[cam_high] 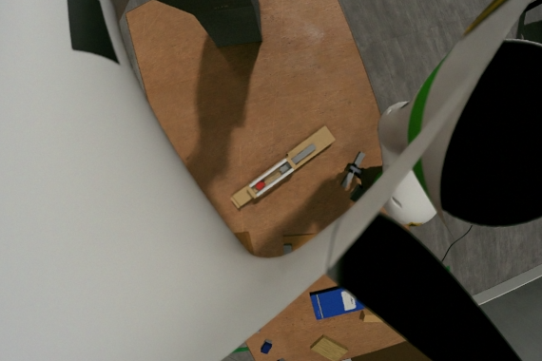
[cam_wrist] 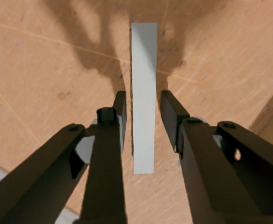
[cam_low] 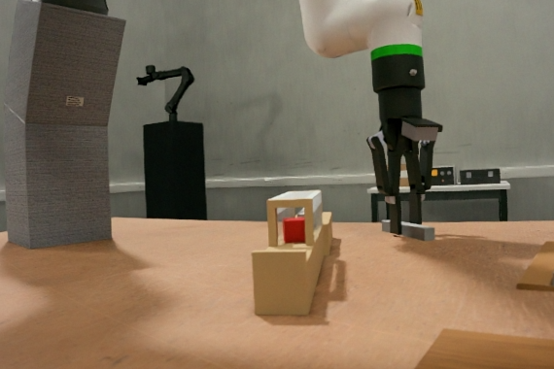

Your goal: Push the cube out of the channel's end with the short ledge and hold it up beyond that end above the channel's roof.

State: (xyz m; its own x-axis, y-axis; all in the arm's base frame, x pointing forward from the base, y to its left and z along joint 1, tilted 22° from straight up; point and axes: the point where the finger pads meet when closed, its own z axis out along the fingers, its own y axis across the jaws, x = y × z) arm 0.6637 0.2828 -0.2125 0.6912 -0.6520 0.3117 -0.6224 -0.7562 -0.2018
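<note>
The thin grey stick is 3 cm below my hand. Also, from my hand: grey tray: 33 cm ahead, 3 cm below, 1 cm to the left; then grey bar: 19 cm to the right, 9 cm behind, 2 cm above; then channel: 28 cm to the right, 5 cm behind, 2 cm above.
</note>
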